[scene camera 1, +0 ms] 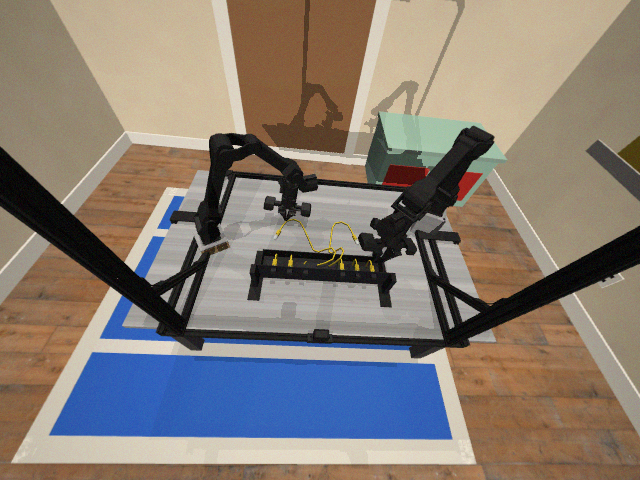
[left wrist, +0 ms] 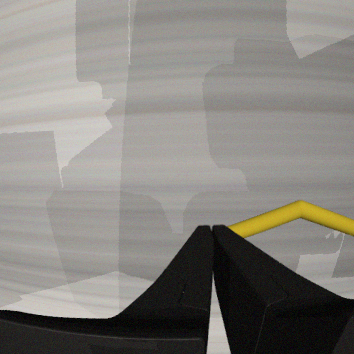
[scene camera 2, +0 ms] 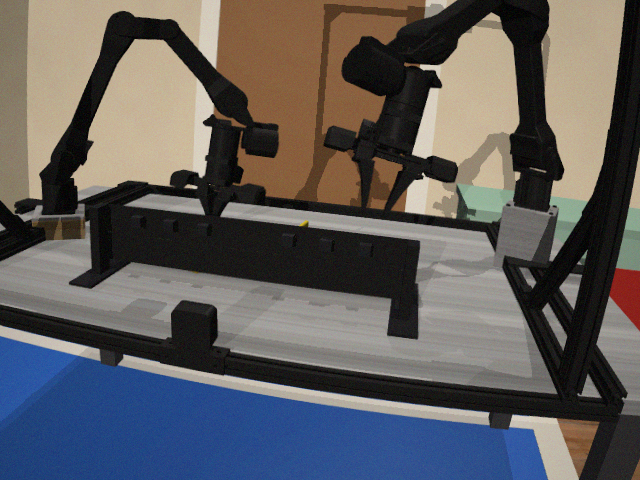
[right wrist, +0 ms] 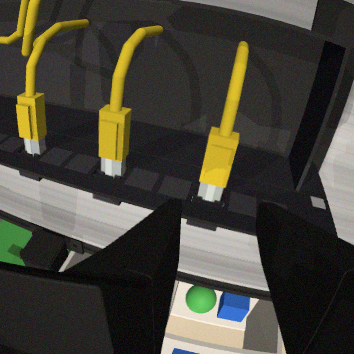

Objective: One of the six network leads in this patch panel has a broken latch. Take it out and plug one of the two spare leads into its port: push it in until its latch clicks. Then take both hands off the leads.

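Where they show: left gripper, fingertip midpoint: (scene camera 1: 285, 220) (left wrist: 209, 236); right gripper, fingertip midpoint: (scene camera 1: 376, 261) (scene camera 2: 373, 214) (right wrist: 219, 212); left arm's base, origin of the base link: (scene camera 1: 210, 236) (scene camera 2: 59, 210); right arm's base, origin of the base link: (scene camera 1: 434, 209) (scene camera 2: 532, 206).
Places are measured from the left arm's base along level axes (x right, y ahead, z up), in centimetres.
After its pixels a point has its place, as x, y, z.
The black patch panel (scene camera 1: 320, 274) {34.9, 27.2, 2.8} (scene camera 2: 258, 258) {36.4, 29.8, 1.1} holds upright yellow leads; three (right wrist: 31, 117) {36.8, 35.0, 4.7} (right wrist: 115, 132) {39.4, 39.8, 5.1} (right wrist: 220, 157) {42.1, 44.0, 5.1} show in the right wrist view. The third position from the left in scene camera 1 shows a small yellow piece (scene camera 1: 305, 262) {26.1, 26.5, -1.7} and no upright plug. A left spare lead (scene camera 1: 277, 234) {8.3, 23.6, -3.5} and a right spare lead (scene camera 1: 355, 238) {25.2, 51.4, -3.3} lie behind the panel. My left gripper (scene camera 1: 287, 218) {2.7, 30.4, -3.9} (scene camera 2: 210, 212) (left wrist: 209, 236) {2.7, 30.4, -3.9} is shut with its tips together, beside the left spare's yellow cable (left wrist: 300, 209) {3.5, 33.5, -3.8}; its plug is hidden in the left wrist view. My right gripper (scene camera 1: 381, 258) {42.4, 44.2, 8.7} (scene camera 2: 376, 209) {42.4, 44.2, 8.7} (right wrist: 219, 212) {42.4, 44.2, 8.7} is open, above the panel's right end.
The spare cables cross behind the panel's middle. A small yellow bit (scene camera 2: 195, 271) shows below the panel in scene camera 2. The panel stands on feet (scene camera 1: 254, 291) {26.7, 5.9, -4.0} (scene camera 2: 403, 325) {52.0, 45.2, -4.0} on the grey table (scene camera 1: 232, 310) {29.3, -3.0, -4.4}. A black frame (scene camera 1: 248, 335) {38.9, -1.4, -4.9} borders the table. A green cabinet (scene camera 1: 429, 136) stands behind at the right.
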